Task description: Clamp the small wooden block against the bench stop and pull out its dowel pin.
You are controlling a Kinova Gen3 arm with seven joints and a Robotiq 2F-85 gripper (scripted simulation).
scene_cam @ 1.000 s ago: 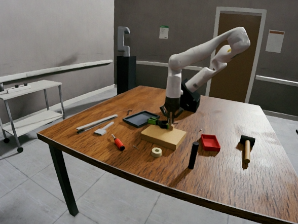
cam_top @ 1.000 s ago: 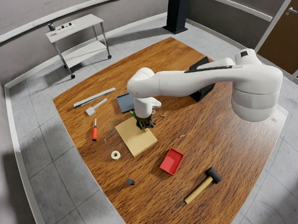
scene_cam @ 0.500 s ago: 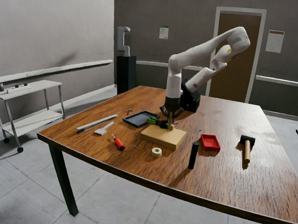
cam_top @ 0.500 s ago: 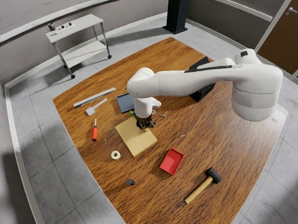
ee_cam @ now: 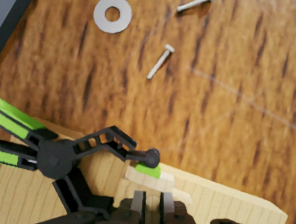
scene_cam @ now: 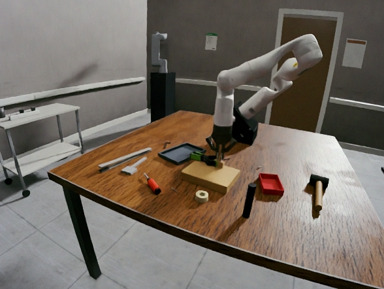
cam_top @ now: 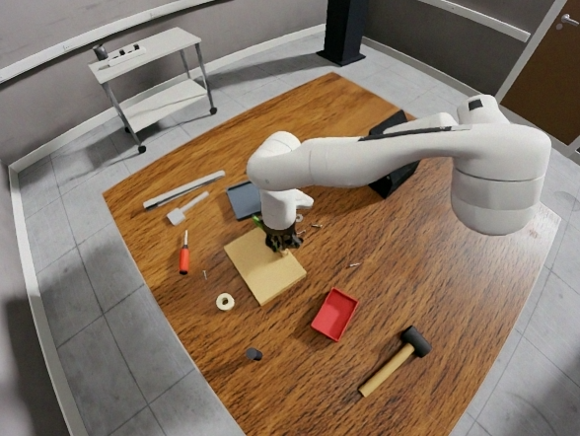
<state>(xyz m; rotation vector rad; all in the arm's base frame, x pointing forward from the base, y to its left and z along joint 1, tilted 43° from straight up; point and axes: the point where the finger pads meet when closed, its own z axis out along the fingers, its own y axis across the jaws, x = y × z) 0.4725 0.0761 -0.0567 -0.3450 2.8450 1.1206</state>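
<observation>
My gripper is now 2 cm above the pale dowel pin. Round my hand: wooden block: 4 cm below; bench board: 5 cm below, 5 cm ahead, 1 cm to the right; red bin: 23 cm to the left, 7 cm below.
</observation>
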